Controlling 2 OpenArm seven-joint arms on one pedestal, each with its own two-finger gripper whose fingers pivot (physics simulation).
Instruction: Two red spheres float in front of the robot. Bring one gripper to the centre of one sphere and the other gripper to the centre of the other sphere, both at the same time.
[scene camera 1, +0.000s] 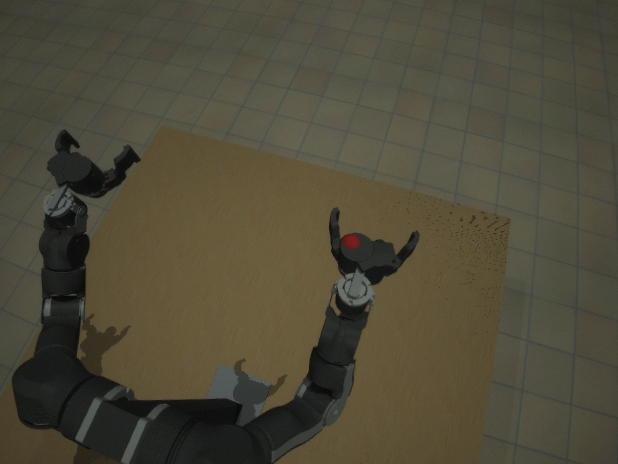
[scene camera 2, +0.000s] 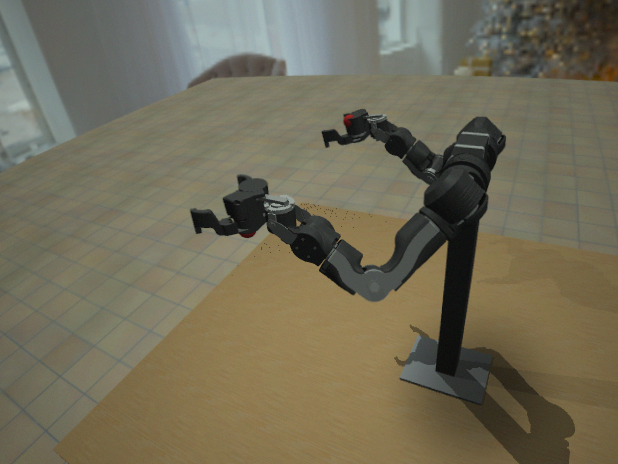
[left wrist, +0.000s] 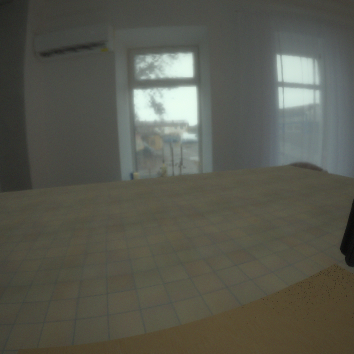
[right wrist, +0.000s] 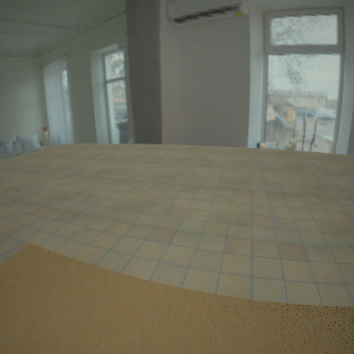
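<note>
One red sphere (scene camera 1: 350, 241) (scene camera 2: 348, 120) shows against the palm of my right gripper (scene camera 1: 376, 221) (scene camera 2: 337, 125). In scene camera 1 it overlaps the palm's round part, beside the left-hand finger and behind the fingertips. In scene camera 2 it is at the palm's front side, partly covered. The other red sphere (scene camera 2: 247, 234) shows as a thin sliver under the palm of my left gripper (scene camera 2: 218, 199) (scene camera 1: 103, 146); the palm hides the rest, and it does not show in scene camera 1. Both grippers are open, with fingers spread wide. Neither sphere shows in the wrist views.
The pedestal (scene camera 2: 456, 305) stands on a grey base plate (scene camera 2: 420, 372) on the wooden board (scene camera 1: 200, 280) (scene camera 2: 250, 360). Both arms reach out above the board, elbows bent. Tiled floor surrounds the board. A dark shape (left wrist: 349, 242) stands at the right edge of the left wrist view.
</note>
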